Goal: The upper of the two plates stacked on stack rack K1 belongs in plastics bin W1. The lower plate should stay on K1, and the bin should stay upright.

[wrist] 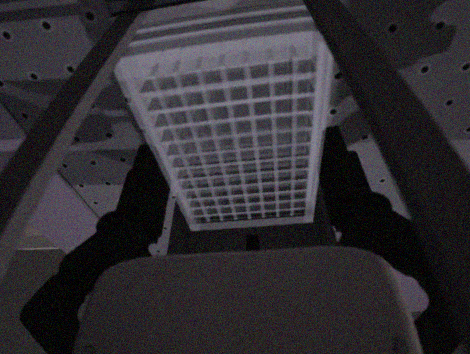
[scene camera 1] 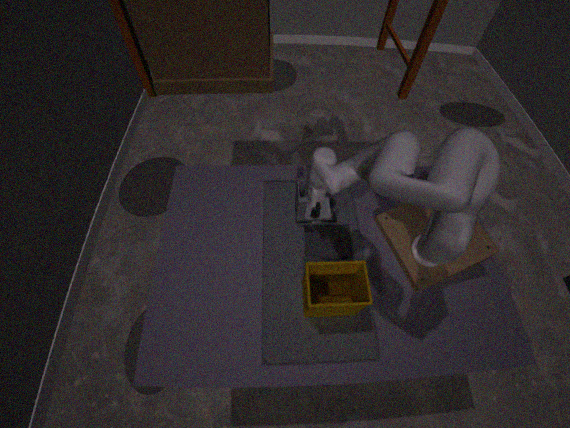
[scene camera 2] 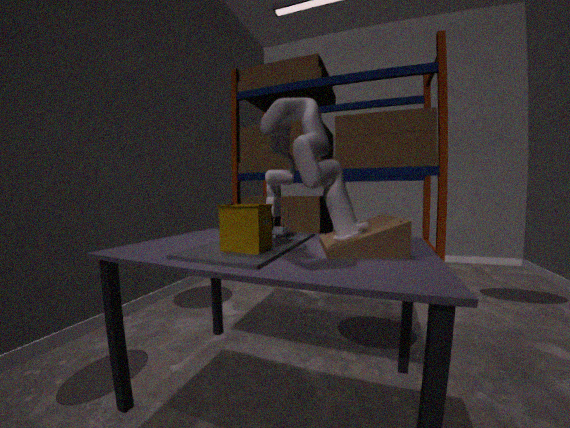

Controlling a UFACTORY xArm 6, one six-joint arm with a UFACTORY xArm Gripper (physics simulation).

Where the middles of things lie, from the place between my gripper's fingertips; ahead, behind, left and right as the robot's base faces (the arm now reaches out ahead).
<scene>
Right now my hand is right at the gridded plate (wrist: 235, 112). Round my hand: yellow plastics bin W1 (scene camera 1: 341, 288): 330 mm to the left, 100 mm behind, 50 mm above.
</scene>
